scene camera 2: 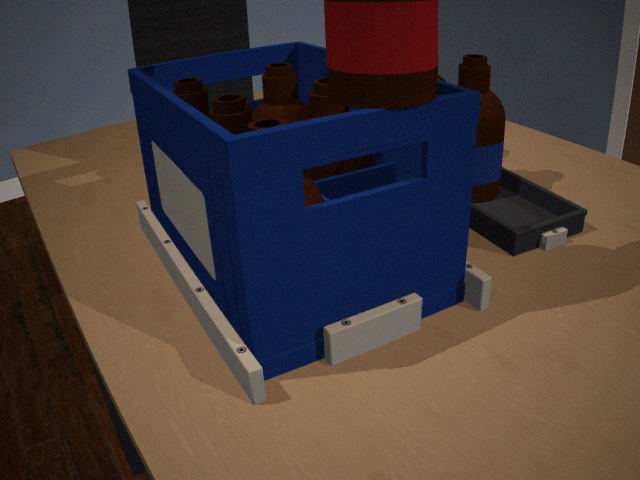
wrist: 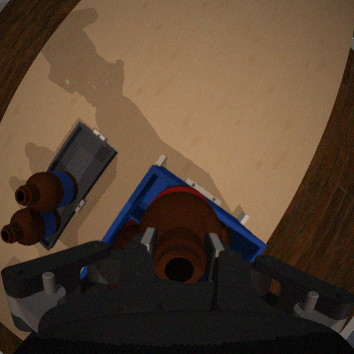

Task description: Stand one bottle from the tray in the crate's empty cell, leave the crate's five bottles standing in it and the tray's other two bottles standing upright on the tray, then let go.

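Places are measured from the arm's base along level axes (x ahead, y left, z up), in centimetres.
Pixels of known places: gripper, fingertip midpoint: [wrist: 179, 243].
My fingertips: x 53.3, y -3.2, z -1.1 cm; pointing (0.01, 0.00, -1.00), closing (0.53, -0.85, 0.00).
Behind a point stands the place of what it marks.
My gripper [wrist: 179, 243] {y -3.2, x 53.3, z -1.1 cm} is shut on the neck of an upright brown bottle with a red label [scene camera 2: 382, 38] {y -5.5, x 56.1, z -9.1 cm} [wrist: 180, 212] {y -2.0, x 54.9, z -2.3 cm}. In the scene view its base is slightly above the near rim of the blue crate [scene camera 2: 351, 248] {y -8.0, x 56.1, z -22.7 cm} [wrist: 120, 216] {y 2.1, x 48.2, z -13.5 cm}, toward the right. Whether it is centred over the empty cell is unclear. Five brown bottles stand in the crate, one of them tall in the middle [scene camera 2: 279, 85] {y -3.6, x 34.9, z -16.4 cm}. Two blue-labelled bottles stand on the dark tray [scene camera 2: 527, 235] {y 13.2, x 52.5, z -29.2 cm} [wrist: 85, 155] {y 16.8, x 47.8, z -30.5 cm}: one [scene camera 2: 489, 124] {y 16.4, x 42.6, z -21.6 cm} [wrist: 47, 191] {y 15.1, x 41.0, z -19.6 cm} is plain, the other [wrist: 35, 226] {y 14.4, x 33.1, z -20.8 cm} is mostly hidden in the scene view.
White blocks sit around the crate: a long strip [scene camera 2: 196, 284] {y -16.7, x 46.6, z -28.0 cm} on the left, one block [scene camera 2: 372, 330] {y -7.0, x 57.2, z -29.2 cm} [wrist: 202, 191] {y -6.3, x 56.7, z -28.1 cm} at the near side and one [scene camera 2: 478, 286] {y 2.9, x 57.2, z -28.8 cm} [wrist: 161, 160] {y 3.2, x 56.6, z -28.1 cm} at the right corner. The near crate wall has a handle opening. The tray stands beyond the crate's right side.
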